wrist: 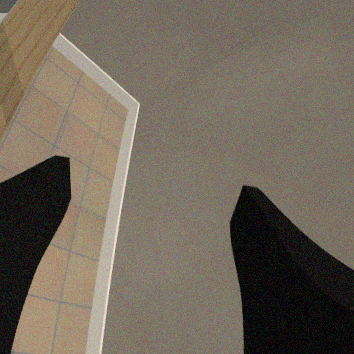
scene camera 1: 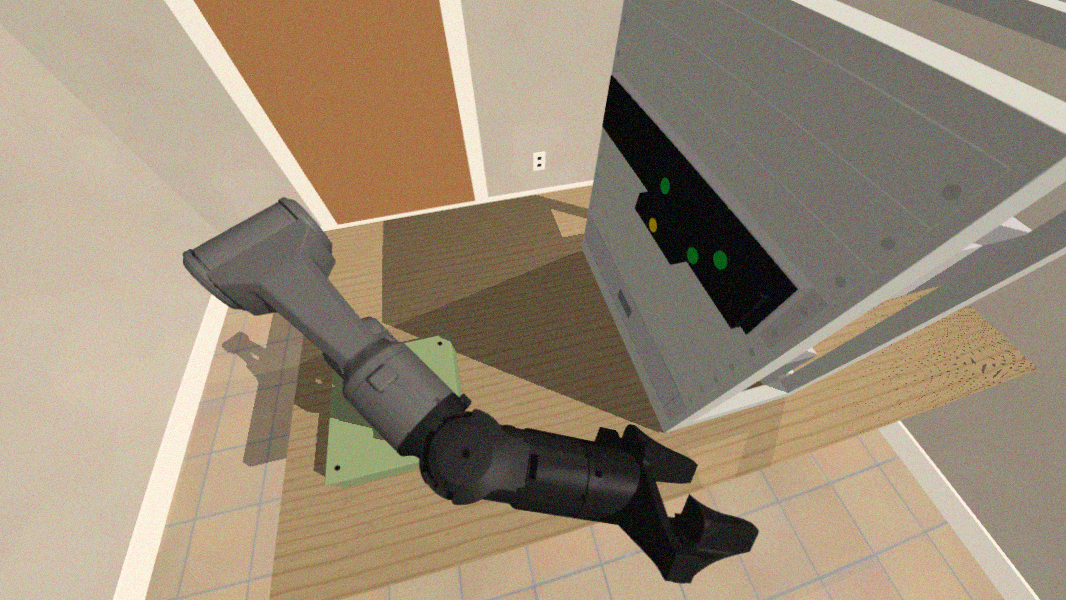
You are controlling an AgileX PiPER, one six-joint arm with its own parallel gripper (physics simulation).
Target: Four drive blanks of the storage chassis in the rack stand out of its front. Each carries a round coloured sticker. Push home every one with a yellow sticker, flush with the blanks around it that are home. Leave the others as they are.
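Note:
The black front of the storage chassis (scene camera 1: 760, 289) shows in the rack (scene camera 1: 828, 160) in the scene view. One yellow sticker (scene camera 1: 652, 224) is at the chassis's lower left edge, on a dark part that stands out. A green sticker (scene camera 1: 664, 185) is above it. Another green sticker (scene camera 1: 692, 254) and a third green sticker (scene camera 1: 719, 259) are side by side, lower and to the right. The outlines of the single blanks are hard to tell in the black. My gripper (scene camera 1: 722, 500) (wrist: 153, 191) is open and empty, in front of and below the rack's lower corner, apart from the chassis. The wrist view does not show the chassis.
The arm's green base plate (scene camera 1: 365, 456) is on the wooden surface (scene camera 1: 522, 551) at the left of the rack. A brown door (scene camera 1: 335, 96) and a wall outlet (scene camera 1: 538, 160) are behind. The wrist view shows the floor tiles (wrist: 75, 135) and a wall (wrist: 225, 100).

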